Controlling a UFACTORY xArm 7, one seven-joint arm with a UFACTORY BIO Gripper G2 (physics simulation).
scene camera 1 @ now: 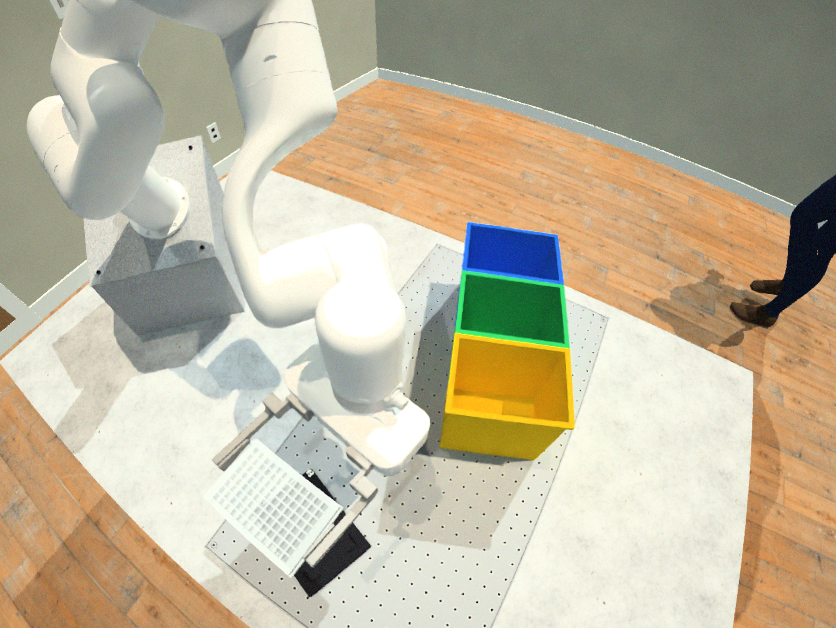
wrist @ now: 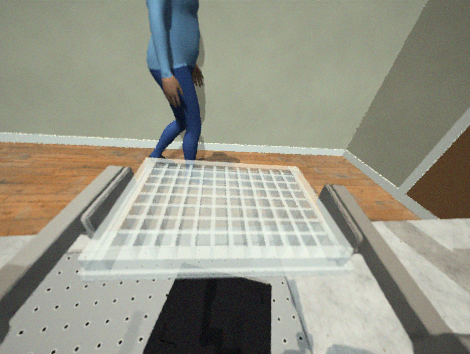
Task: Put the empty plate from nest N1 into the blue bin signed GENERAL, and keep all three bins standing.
Observation:
I see my gripper, a plate and a black nest.
My gripper is seen too in the wrist view.

